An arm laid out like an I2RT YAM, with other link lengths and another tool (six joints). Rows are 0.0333 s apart.
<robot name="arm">
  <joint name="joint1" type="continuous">
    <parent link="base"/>
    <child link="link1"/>
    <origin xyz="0 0 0.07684" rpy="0 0 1.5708"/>
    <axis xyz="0 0 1"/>
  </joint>
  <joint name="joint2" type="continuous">
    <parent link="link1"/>
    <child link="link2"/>
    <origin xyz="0.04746 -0.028 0.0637" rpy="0 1.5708 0"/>
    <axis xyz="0 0 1"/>
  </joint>
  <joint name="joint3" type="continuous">
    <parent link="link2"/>
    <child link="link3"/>
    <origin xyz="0 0.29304 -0.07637" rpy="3.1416 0 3.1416"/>
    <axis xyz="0 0 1"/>
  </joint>
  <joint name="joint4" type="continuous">
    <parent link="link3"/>
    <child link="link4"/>
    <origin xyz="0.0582 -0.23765 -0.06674"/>
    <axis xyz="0 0 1"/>
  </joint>
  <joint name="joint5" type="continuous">
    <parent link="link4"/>
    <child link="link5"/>
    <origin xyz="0.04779 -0.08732 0.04" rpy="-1.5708 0 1.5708"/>
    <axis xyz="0 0 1"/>
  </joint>
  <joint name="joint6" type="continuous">
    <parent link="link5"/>
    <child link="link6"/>
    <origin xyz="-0.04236 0 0.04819" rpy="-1.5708 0 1.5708"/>
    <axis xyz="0 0 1"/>
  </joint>
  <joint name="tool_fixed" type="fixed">
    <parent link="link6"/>
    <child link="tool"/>
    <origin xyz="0.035 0.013 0.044" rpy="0 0.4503 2.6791"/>
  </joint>
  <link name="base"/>
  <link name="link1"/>
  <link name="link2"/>
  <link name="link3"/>
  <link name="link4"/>
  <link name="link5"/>
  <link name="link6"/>
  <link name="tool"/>
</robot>
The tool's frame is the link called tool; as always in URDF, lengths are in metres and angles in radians. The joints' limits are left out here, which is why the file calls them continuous.
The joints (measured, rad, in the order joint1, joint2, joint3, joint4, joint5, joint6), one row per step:
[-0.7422, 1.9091, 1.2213, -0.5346, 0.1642, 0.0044]
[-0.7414, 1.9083, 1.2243, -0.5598, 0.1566, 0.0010]
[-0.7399, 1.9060, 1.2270, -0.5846, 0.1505, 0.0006]
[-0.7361, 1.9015, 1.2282, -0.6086, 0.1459, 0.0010]
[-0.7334, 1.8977, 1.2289, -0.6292, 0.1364, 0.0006]
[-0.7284, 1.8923, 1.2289, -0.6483, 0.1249, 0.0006]
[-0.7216, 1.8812, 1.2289, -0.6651, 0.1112, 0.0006]
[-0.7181, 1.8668, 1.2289, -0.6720, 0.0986, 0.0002]
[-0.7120, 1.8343, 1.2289, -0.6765, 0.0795, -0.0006]
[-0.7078, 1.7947, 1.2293, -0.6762, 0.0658, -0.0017]
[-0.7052, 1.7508, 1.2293, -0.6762, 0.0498, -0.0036]
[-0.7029, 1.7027, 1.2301, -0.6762, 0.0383, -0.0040]
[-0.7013, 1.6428, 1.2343, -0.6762, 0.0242, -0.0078]
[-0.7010, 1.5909, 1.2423, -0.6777, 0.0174, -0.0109]
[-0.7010, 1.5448, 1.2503, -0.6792, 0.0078, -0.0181]
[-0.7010, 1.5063, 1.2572, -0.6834, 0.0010, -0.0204]
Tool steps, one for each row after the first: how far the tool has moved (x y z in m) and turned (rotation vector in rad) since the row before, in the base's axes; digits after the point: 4 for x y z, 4 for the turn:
[-0.0019, 0.0032, -0.0005, 0.0193, 0.0121, 0.0065]
[-0.0018, 0.0032, 0.0001, 0.0176, 0.0108, 0.0038]
[-0.0015, 0.0040, 0.0006, 0.0156, 0.0105, 0.0048]
[-0.0012, 0.0037, 0.0006, 0.0175, 0.0059, 0.0057]
[-0.0005, 0.0046, 0.0012, 0.0174, 0.0028, 0.0080]
[0.0002, 0.0051, 0.0035, 0.0137, -0.0045, 0.0103]
[0.0005, 0.0029, 0.0052, 0.0042, -0.0136, 0.0071]
[0.0013, 0.0043, 0.0122, -0.0046, -0.0330, 0.0121]
[0.0007, 0.0032, 0.0150, -0.0166, -0.0388, 0.0094]
[-0.0004, 0.0036, 0.0164, -0.0175, -0.0426, 0.0099]
[-0.0014, 0.0037, 0.0180, -0.0237, -0.0440, 0.0071]
[-0.0026, 0.0047, 0.0231, -0.0329, -0.0560, 0.0112]
[-0.0032, 0.0037, 0.0210, -0.0343, -0.0474, 0.0063]
[-0.0036, 0.0042, 0.0188, -0.0307, -0.0428, 0.0112]
[-0.0039, 0.0041, 0.0153, -0.0233, -0.0342, 0.0058]

